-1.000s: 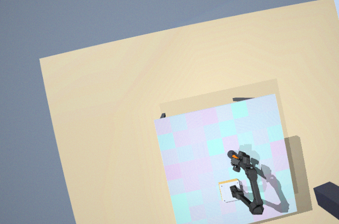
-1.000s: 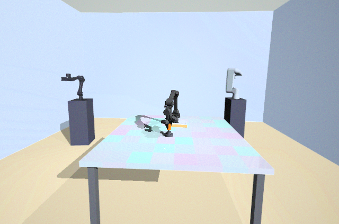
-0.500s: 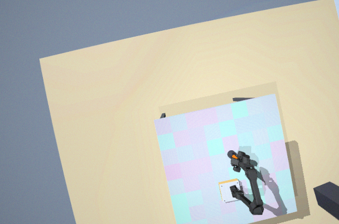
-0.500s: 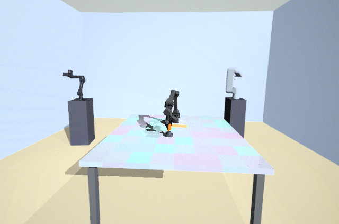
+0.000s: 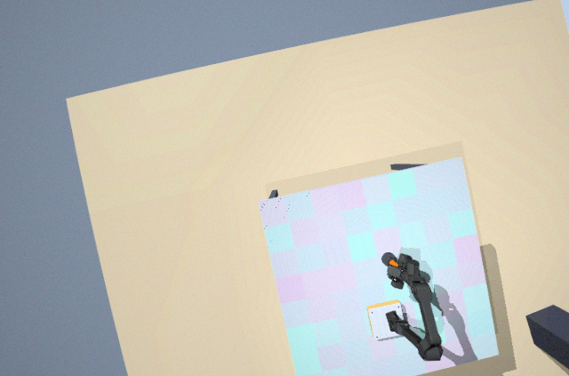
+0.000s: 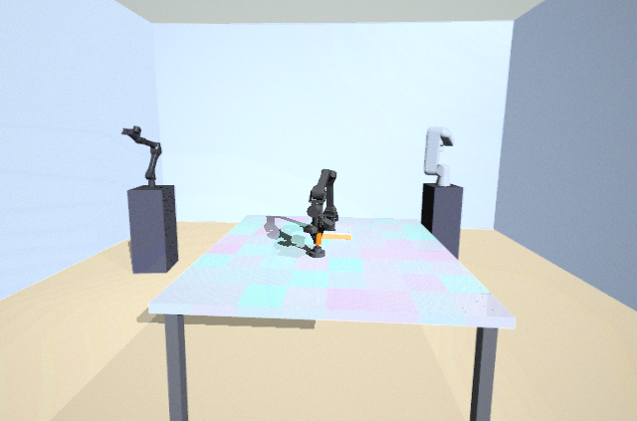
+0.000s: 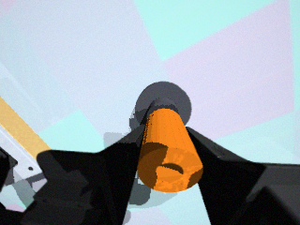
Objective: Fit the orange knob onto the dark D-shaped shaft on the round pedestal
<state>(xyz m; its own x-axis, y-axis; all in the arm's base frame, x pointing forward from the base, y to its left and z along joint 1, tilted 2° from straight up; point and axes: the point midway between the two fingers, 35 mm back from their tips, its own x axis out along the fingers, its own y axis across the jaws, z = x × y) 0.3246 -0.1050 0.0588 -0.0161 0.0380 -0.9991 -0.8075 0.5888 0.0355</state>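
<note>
The orange knob is 20 mm above my gripper tip. The rest, counted from my gripper tip: round pedestal (40 mm below).
</note>
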